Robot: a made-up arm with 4 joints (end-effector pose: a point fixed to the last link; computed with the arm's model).
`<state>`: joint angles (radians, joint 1 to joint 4).
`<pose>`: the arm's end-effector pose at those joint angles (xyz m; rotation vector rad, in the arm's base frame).
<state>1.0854 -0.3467 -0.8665 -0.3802</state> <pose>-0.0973 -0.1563 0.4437 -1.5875 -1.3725 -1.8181</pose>
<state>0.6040 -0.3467 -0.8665 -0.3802</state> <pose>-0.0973 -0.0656 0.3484 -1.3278 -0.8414 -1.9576</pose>
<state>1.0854 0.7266 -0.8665 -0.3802</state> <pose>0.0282 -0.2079 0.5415 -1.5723 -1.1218 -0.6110</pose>
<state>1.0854 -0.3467 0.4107 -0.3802</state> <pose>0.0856 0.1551 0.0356 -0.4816 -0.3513 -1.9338</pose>
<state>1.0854 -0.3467 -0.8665 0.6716</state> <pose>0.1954 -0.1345 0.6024 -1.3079 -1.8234 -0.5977</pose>
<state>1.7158 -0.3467 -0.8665 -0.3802</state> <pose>-0.0973 -0.1910 0.6113 1.8540 2.0767 1.4483</pose>
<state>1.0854 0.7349 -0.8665 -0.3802</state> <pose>0.0295 -0.2080 0.5417 -1.5708 -1.1192 -0.6022</pose>
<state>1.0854 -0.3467 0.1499 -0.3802</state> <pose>0.0539 0.0492 0.0792 -0.7034 -0.5537 -1.9628</pose>
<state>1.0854 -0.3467 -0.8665 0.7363</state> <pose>0.2136 -0.1236 0.6055 -1.2823 -1.8360 -0.5231</pose>
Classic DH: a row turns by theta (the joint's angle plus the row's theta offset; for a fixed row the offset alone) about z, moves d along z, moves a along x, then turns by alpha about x. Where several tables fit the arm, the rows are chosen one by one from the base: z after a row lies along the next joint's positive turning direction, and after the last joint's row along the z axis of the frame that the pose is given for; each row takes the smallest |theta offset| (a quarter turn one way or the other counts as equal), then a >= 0, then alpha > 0; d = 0 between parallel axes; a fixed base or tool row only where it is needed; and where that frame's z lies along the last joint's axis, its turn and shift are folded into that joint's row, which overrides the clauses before.
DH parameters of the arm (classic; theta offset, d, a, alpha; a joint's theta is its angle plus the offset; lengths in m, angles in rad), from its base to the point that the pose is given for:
base (fixed): 1.5708 0.5808 0.0833 -1.5708
joint 1: 0 -0.0584 0.0596 1.5708
joint 2: 0 0.1292 0.1118 1.5708
joint 3: 1.4466 -0.0486 -0.0972 -1.8473
joint 4: 1.5367 -0.1523 0.0052 1.4513
tool (fixed): 1.8493 -0.3346 0 0

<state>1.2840 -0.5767 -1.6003 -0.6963</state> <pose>-0.2637 0.0111 0.6062 1.5309 1.4654 1.4383</pose>
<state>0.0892 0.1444 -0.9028 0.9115</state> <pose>0.3162 0.0711 0.4490 -0.2002 -1.3800 -0.6469</pose>
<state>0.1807 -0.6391 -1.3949 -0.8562</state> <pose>-0.2458 0.1221 0.4290 -1.7597 -0.1676 -2.5165</pose>
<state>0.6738 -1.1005 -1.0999 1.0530</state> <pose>0.0835 -0.1413 0.6750 -1.5830 -1.7855 -1.0220</pose>
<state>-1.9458 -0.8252 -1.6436 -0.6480</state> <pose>-0.2846 0.1146 0.6115 -0.8196 1.3785 -1.1229</pose>
